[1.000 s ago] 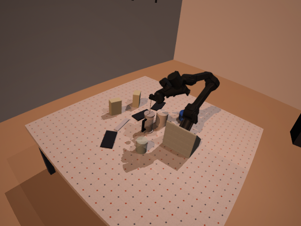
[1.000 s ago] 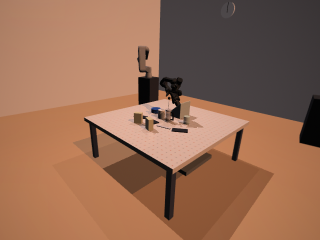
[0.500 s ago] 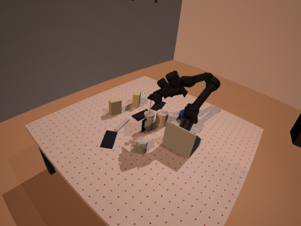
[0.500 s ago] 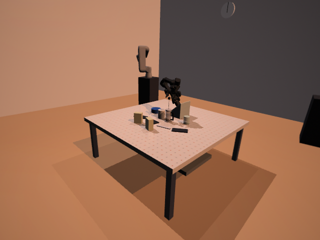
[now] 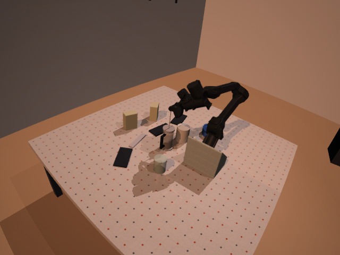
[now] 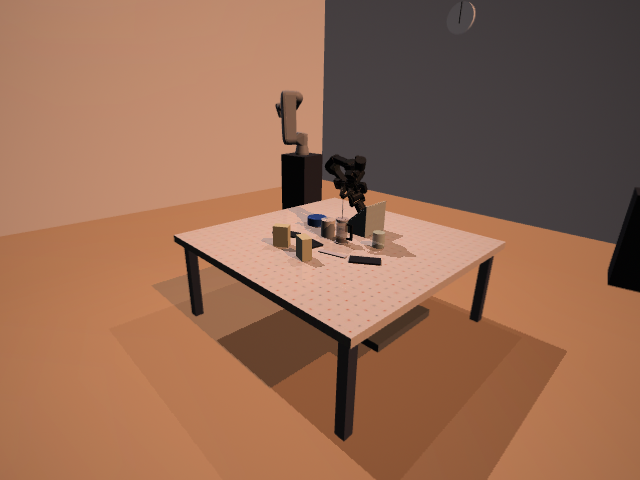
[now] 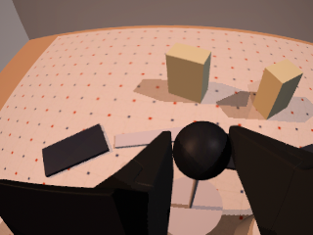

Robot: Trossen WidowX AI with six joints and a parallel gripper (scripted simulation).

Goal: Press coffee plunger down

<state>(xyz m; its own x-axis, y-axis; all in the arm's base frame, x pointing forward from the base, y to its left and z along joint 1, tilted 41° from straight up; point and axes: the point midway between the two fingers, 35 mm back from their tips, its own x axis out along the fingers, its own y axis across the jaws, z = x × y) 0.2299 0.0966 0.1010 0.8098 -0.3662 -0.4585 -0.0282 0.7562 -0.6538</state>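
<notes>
My gripper tip is now 13 cm above the coffee press, 2 cm to the right of it and 1 cm past it. Also, from my gripper tip: grey strip: 25 cm below, 16 cm ahead, 6 cm to the left; then blue disc: 29 cm to the right, 23 cm below, 18 cm behind.
</notes>
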